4 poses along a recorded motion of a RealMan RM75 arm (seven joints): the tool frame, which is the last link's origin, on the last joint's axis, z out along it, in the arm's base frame.
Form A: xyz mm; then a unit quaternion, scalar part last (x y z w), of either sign.
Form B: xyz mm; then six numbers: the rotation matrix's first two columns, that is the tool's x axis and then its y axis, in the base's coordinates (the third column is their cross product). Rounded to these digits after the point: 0 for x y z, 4 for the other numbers.
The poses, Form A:
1: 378 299 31 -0.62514 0.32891 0.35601 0.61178
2: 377 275 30 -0.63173 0.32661 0.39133 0.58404
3: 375 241 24 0.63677 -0.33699 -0.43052 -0.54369
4: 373 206 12 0.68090 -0.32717 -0.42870 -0.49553
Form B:
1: 378 299 31 0.5302 0.0244 -0.8476 -0.8468 -0.0351 -0.5307
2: 377 275 30 0.4804 0.0444 -0.8759 -0.8698 -0.1044 -0.4823
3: 375 241 24 0.4022 0.0390 -0.9147 -0.8973 -0.1817 -0.4023
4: 373 206 12 0.4184 -0.0207 -0.9080 -0.8704 -0.2948 -0.3943
